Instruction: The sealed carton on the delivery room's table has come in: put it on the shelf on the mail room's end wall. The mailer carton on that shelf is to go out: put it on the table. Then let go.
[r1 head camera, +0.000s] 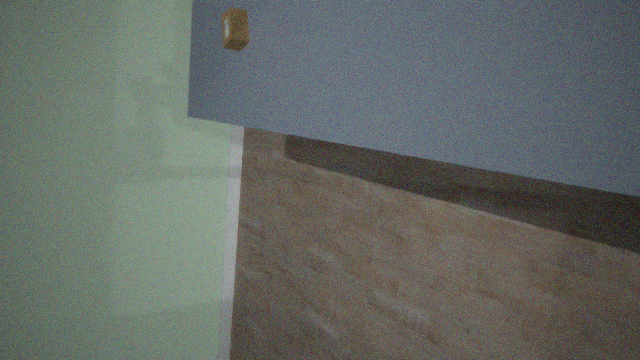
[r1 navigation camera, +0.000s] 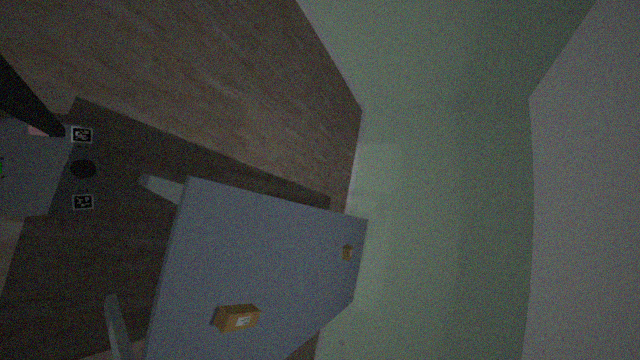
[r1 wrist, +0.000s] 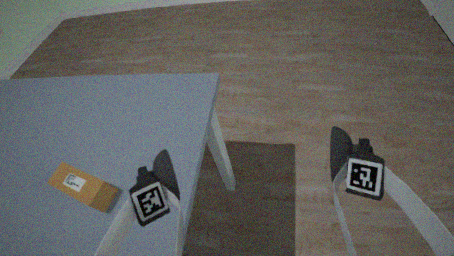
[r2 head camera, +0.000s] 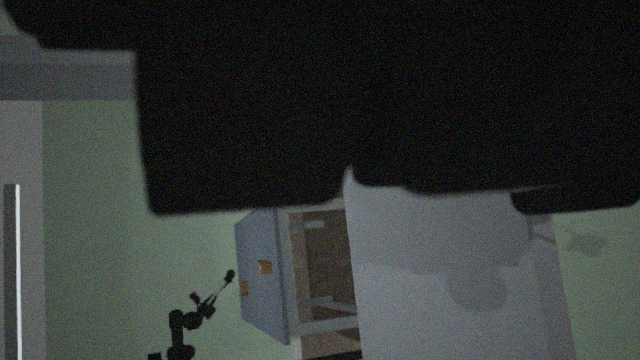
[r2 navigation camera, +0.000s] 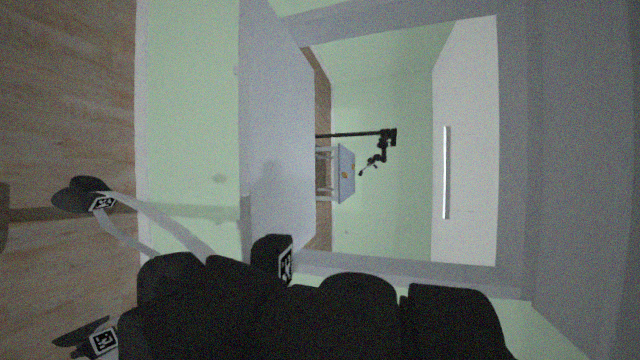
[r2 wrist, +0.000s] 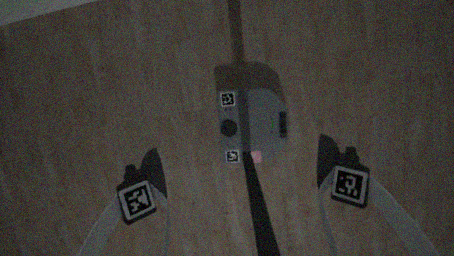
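A blue-grey table (r1 head camera: 400, 75) (r1 navigation camera: 280, 260) (r1 wrist: 125, 110) (r2 head camera: 265, 240) (r2 navigation camera: 345, 192) bears two orange-brown cartons. The nearer carton (r1 navigation camera: 237, 317) (r1 wrist: 82, 186) (r2 head camera: 265, 267) has a white label; the other carton (r1 head camera: 236, 29) (r1 navigation camera: 347, 252) (r2 head camera: 244, 288) stands near the wall side. I cannot tell which is the sealed one. My r1 gripper (r1 wrist: 252, 162) is open and empty, above the table's edge, with the nearer carton left of its left finger. My r2 gripper (r2 wrist: 240, 162) (r2 navigation camera: 75, 265) is open and empty, high over its base. The end-wall shelf and mailer carton do not show.
Between the rooms, a wall opening has a deep pale counter (r2 navigation camera: 280, 125) (r2 head camera: 425, 240). The r2 arm (r2 navigation camera: 300, 320) blocks much of its head view. The r2 base (r2 wrist: 260, 125) stands on the floor below its gripper. Table legs (r1 navigation camera: 117, 325) (r1 wrist: 220, 150) stand near r1's base.
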